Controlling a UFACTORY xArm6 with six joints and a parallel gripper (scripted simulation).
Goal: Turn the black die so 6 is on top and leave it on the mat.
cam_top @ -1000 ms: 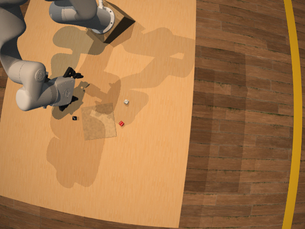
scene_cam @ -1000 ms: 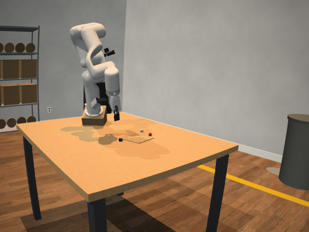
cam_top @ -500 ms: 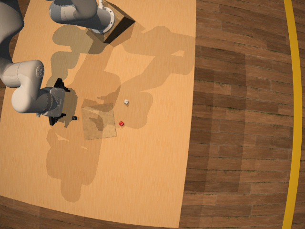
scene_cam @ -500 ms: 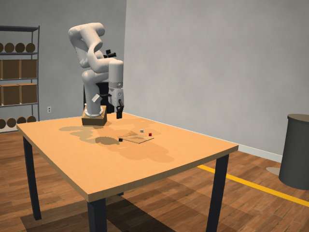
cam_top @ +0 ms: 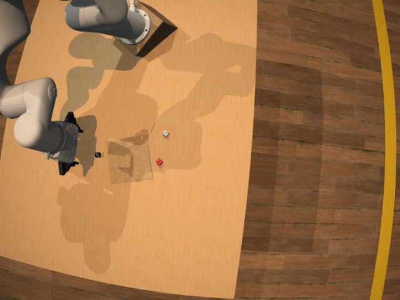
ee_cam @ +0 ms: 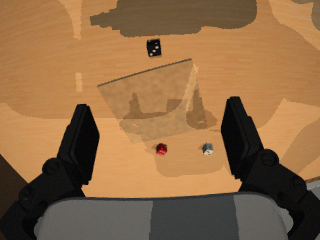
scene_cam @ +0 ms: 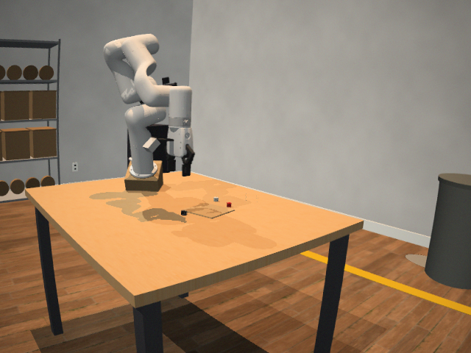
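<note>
My gripper is now 150 mm above the black die, 20 mm to the right of it and 10 mm short of it. The rest, counted from my hand: tan mat: 160 mm below, 120 mm to the left, 30 mm ahead; red die: 220 mm to the left, 150 mm below, 50 mm ahead; white die: 250 mm to the left, 150 mm below, 30 mm behind.
</note>
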